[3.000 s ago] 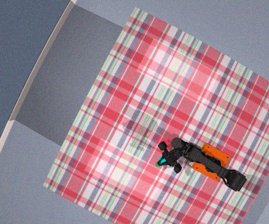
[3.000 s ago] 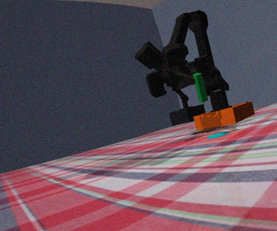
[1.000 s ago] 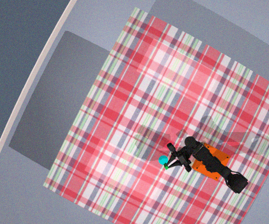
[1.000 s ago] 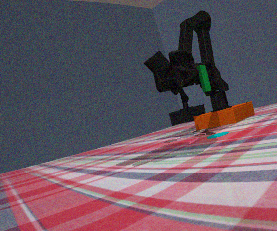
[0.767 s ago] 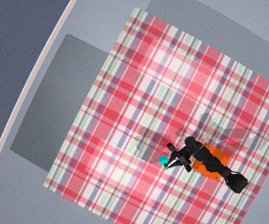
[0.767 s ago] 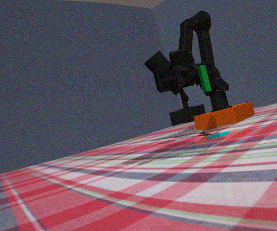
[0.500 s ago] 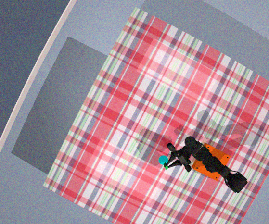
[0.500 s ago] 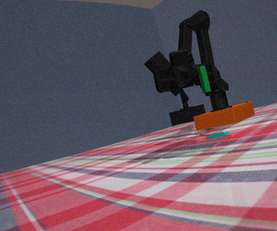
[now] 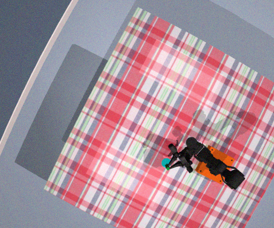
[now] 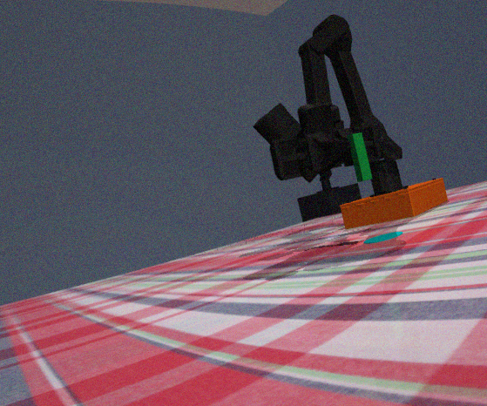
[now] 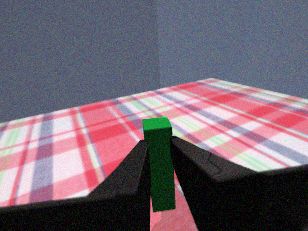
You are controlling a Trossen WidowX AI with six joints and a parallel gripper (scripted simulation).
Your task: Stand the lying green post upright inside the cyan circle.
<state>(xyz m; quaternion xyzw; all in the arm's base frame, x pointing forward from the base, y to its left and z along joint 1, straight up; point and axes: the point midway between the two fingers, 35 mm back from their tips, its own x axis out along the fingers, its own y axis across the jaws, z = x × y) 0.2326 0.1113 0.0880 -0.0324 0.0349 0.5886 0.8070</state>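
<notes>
The cyan circle lies 1 cm behind my gripper tip and 14 cm below it. Also, from my gripper tip: green post: 2 cm below.
</notes>
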